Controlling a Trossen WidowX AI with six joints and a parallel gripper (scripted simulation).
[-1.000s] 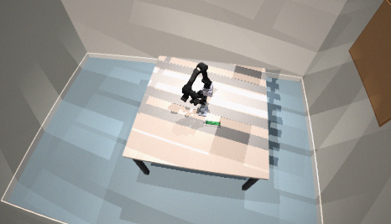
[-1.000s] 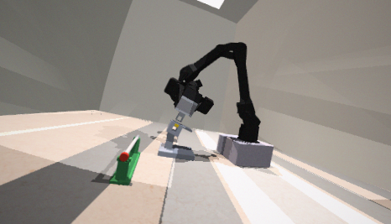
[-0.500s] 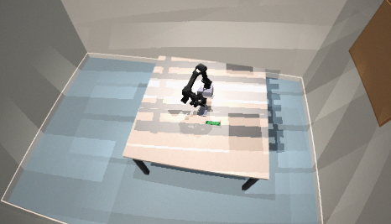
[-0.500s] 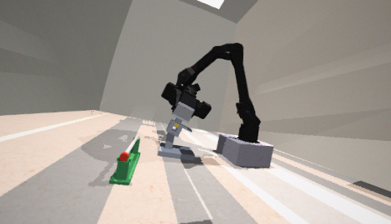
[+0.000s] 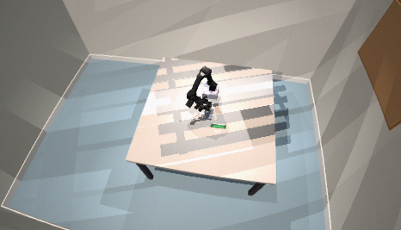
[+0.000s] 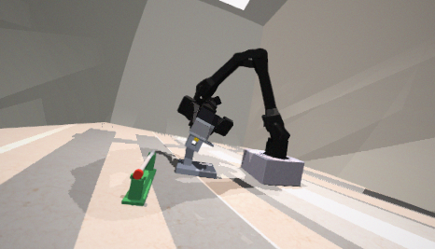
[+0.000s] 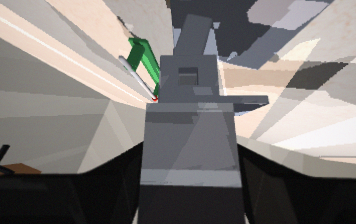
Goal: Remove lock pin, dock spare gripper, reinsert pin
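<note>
Now: gripper tip 20 mm to the left of the spare gripper. The rest, counted from my gripper tip: mount 10 mm to the right, 70 mm below; green rack 100 mm ahead, 110 mm to the left, 100 mm below.
</note>
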